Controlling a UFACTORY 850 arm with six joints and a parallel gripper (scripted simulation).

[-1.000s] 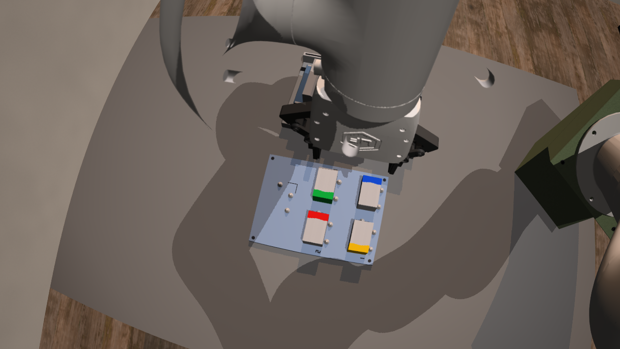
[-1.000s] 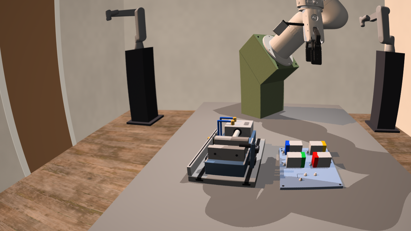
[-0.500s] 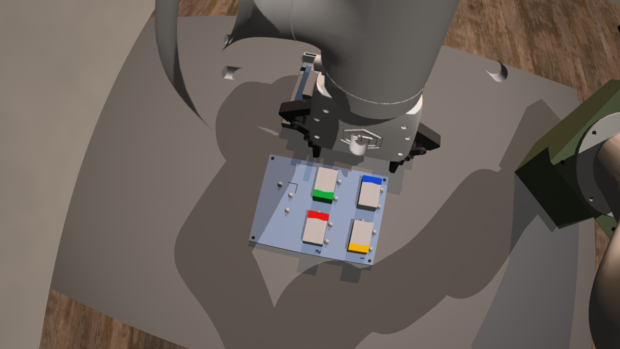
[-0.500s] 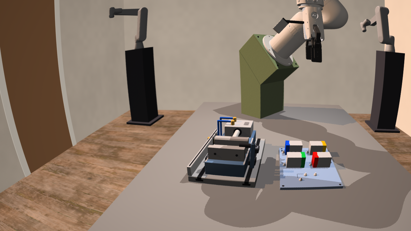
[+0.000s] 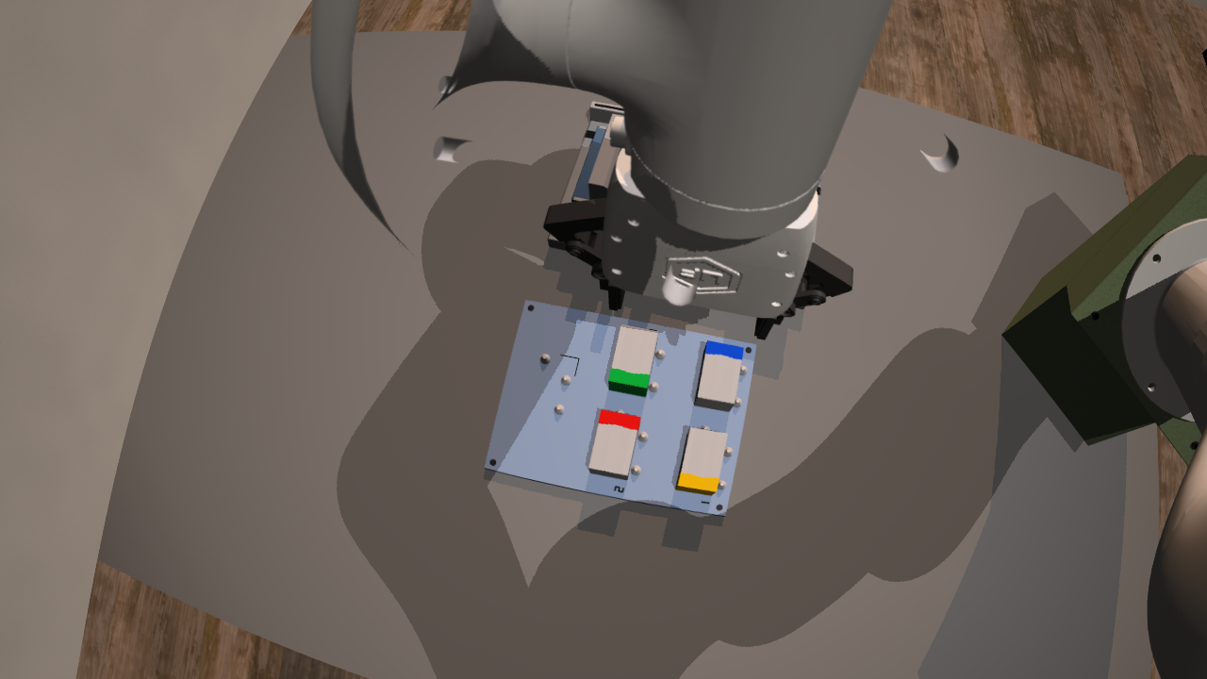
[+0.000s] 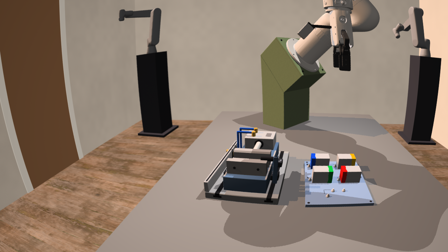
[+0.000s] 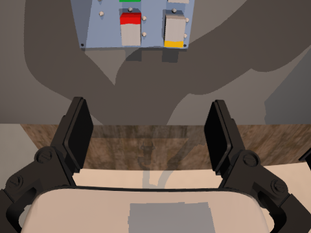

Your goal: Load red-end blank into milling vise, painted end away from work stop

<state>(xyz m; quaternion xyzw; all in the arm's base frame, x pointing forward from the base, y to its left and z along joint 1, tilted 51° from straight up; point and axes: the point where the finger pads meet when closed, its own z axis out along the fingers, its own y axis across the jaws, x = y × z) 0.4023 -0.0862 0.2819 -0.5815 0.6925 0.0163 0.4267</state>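
Right now the red-ended blank is 300 mm below my hand, 50 mm to the left of it and 40 mm ahead of it. Also, from my hand: blue-ended blank: 300 mm below, 50 mm to the right, 50 mm behind; yellow-ended blank: 300 mm below, 50 mm behind, 40 mm to the left; green-ended blank: 300 mm below, 40 mm to the right, 40 mm ahead.
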